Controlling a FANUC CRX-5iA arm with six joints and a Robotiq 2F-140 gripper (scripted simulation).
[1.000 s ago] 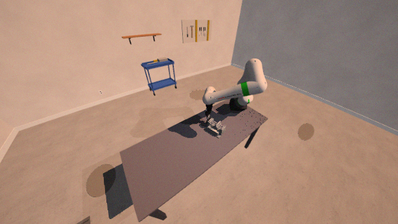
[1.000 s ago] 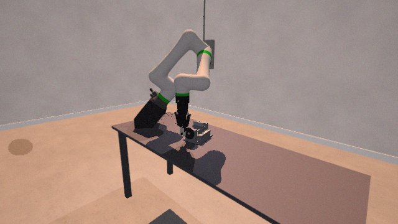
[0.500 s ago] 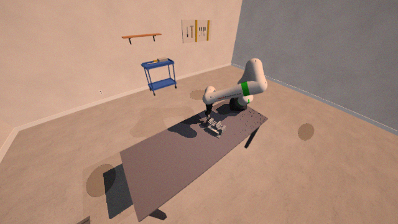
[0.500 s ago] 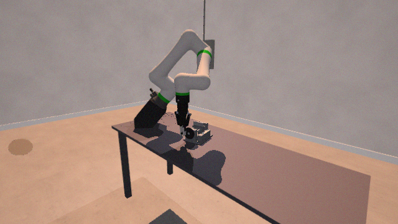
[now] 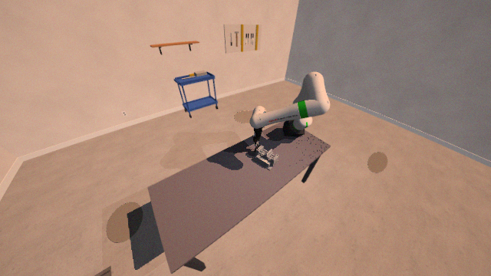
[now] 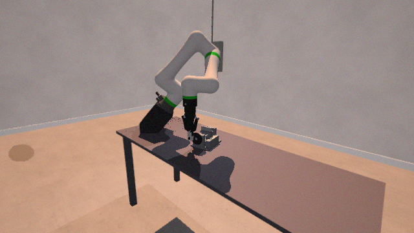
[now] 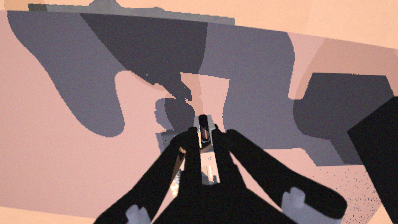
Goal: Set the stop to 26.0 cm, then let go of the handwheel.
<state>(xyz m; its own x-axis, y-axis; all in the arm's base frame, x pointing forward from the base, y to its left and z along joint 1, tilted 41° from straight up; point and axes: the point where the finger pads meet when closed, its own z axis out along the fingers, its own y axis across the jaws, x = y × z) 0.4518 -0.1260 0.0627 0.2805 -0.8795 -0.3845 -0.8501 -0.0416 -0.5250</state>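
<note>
Now: the handwheel 2 cm to the left of my hand and 2 cm below it. Also, from my hand: grey stop fixture 1 cm behind, 17 cm to the left, 1 cm below.
</note>
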